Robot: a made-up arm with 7 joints.
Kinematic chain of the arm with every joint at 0, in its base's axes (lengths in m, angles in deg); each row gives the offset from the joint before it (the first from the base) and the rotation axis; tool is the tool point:
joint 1: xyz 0 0 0.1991 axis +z
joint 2: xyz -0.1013 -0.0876 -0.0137 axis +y
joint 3: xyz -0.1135 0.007 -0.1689 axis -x
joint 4: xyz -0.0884 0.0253 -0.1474 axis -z
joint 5: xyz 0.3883 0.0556 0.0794 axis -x
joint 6: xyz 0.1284 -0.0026 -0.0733 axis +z
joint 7: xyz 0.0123 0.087 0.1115 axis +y
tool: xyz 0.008 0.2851 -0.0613
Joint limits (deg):
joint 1: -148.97..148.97
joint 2: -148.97..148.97
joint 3: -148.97..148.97
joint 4: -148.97..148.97
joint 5: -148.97..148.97
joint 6: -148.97..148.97
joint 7: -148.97..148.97
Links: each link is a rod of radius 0.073 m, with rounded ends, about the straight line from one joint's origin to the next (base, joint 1, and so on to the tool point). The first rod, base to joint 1, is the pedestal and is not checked.
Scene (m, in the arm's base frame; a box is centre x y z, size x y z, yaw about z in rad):
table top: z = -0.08
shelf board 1: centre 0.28 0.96 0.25 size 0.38 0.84 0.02 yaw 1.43
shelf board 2: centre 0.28 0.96 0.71 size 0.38 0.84 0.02 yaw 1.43
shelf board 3: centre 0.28 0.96 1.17 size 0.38 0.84 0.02 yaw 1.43
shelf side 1: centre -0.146 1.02 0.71 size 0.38 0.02 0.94 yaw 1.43
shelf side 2: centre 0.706 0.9 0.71 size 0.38 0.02 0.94 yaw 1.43
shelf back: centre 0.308 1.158 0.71 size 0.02 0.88 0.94 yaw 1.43
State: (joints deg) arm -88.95 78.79 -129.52 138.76 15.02 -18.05 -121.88
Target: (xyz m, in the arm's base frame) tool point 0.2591 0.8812 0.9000
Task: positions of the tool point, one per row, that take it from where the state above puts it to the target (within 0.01 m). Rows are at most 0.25 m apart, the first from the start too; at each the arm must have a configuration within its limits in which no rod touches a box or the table.
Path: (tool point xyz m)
1: 0.4250 0.7549 0.5183
2: 0.4098 0.6397 0.5178
3: 0.3798 0.5262 0.5031
4: 0.3207 0.6031 0.6829
5: 0.2164 0.5794 0.9000
6: 0.2284 0.6830 0.9263
7: 0.2414 0.7856 0.9267
8: 0.2592 0.8812 0.9000

